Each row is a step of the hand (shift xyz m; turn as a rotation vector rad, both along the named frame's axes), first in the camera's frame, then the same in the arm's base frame.
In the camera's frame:
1: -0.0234 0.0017 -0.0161 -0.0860 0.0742 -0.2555
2: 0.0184 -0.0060 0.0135 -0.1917 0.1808 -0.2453
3: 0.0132 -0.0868 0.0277 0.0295 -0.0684 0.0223
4: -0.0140 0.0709 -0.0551 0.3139 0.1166 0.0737
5: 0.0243 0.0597 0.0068 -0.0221 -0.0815 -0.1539
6: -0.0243 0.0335 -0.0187 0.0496 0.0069 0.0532
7: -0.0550 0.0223 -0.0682 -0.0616 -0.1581 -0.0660
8: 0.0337 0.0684 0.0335 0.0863 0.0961 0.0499
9: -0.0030 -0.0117 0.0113 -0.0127 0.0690 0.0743
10: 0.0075 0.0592 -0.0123 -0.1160 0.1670 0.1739
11: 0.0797 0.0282 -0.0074 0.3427 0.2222 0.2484
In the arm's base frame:
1: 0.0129 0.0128 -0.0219 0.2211 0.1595 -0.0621
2: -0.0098 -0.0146 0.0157 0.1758 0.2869 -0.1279
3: -0.0050 -0.0907 -0.0148 -0.0025 -0.0774 0.0064
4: 0.0352 0.0834 0.0085 -0.0682 -0.0077 0.3359
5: -0.0183 0.0456 0.0422 0.1659 -0.0288 -0.0497
6: 0.0078 0.0429 -0.0126 -0.0482 -0.0224 0.0501
7: 0.0553 0.0546 -0.0461 0.0952 -0.1094 -0.1101
8: -0.0453 0.0439 0.0544 -0.0625 0.0491 0.1134
9: -0.0085 -0.0127 -0.0064 -0.0894 0.0482 0.0113
10: -0.0014 0.0552 0.0258 -0.2189 0.1443 -0.0534
11: 0.0083 0.0034 0.0844 -0.2593 0.0359 0.4000

